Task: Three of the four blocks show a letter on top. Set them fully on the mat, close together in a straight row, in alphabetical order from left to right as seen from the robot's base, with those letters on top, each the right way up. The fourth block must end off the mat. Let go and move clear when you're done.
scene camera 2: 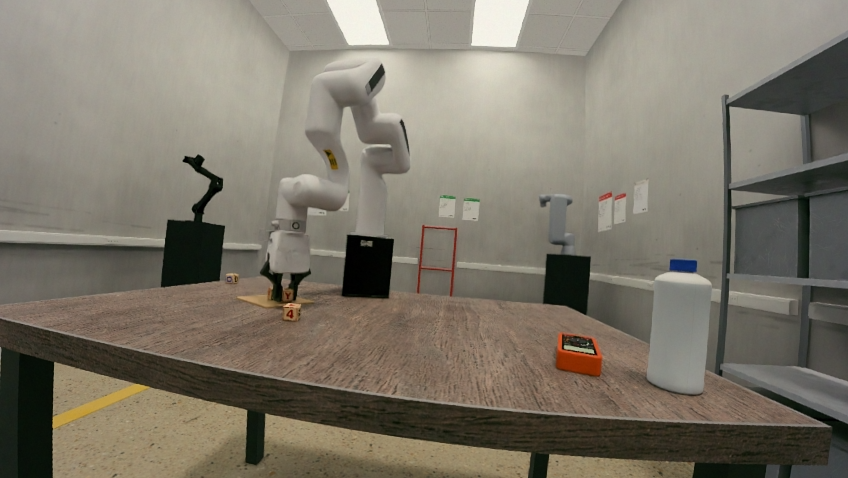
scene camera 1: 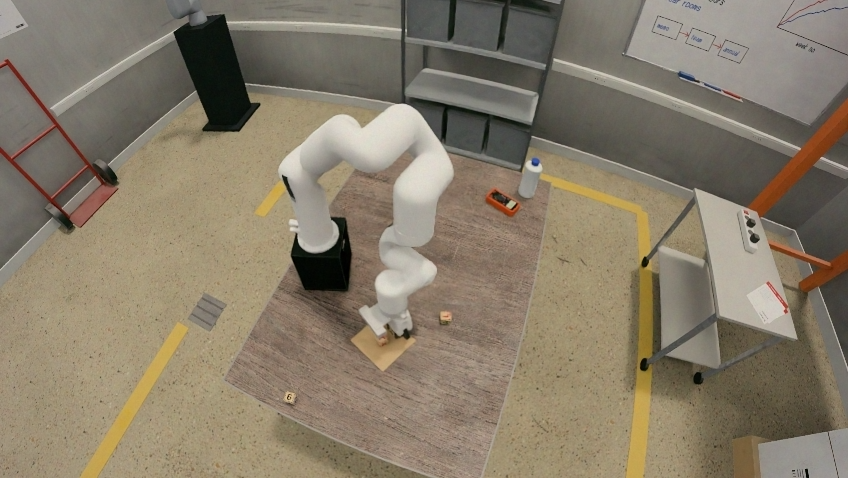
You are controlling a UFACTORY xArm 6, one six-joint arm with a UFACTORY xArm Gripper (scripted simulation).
Observation:
In view: a tan mat [scene camera 1: 382, 357].

